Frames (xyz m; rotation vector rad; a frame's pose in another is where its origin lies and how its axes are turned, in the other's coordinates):
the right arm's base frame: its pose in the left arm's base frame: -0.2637 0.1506 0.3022 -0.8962 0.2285 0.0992
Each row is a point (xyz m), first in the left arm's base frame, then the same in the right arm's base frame.
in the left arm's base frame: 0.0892 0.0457 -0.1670
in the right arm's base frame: 0.4555 0.2285 -0.3098
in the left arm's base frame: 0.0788 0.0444 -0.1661
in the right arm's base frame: 0.4452 0.2288 -0.3119
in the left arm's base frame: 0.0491 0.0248 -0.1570
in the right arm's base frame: 0.4144 0.2151 -0.3264
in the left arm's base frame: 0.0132 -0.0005 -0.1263
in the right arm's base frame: 0.3725 0.1825 -0.3333
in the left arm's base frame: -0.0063 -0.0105 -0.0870
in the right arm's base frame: 0.3443 0.1498 -0.3205
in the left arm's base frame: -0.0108 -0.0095 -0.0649
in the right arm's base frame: 0.3346 0.1344 -0.3071
